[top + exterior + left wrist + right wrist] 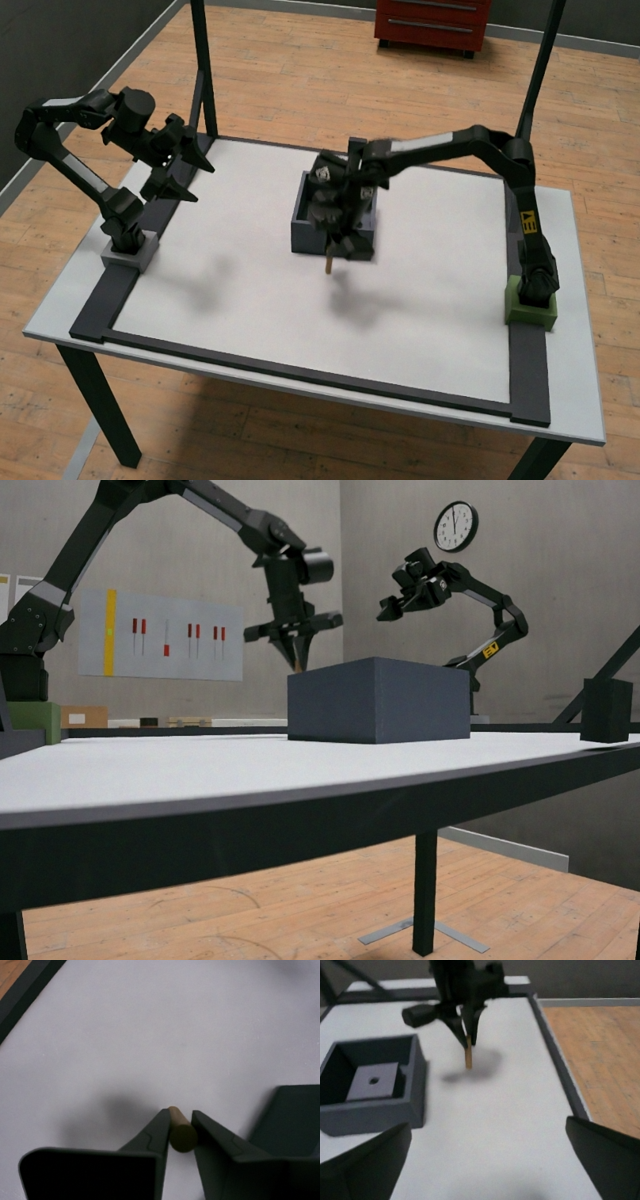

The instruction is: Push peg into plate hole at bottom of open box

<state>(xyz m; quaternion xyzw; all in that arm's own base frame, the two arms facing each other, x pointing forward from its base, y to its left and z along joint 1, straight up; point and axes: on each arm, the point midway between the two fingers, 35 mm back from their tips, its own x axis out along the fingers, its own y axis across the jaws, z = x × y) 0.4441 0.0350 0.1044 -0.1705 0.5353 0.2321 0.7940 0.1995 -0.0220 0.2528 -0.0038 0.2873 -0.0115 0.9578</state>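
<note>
Right now my left hand is 1 cm to the left of the peg and 5 cm above it. Also, from my left hand: grey plate (20 cm behind, 2 cm to the right, 11 cm below); then box (20 cm behind, 2 cm to the right, 13 cm below).
</note>
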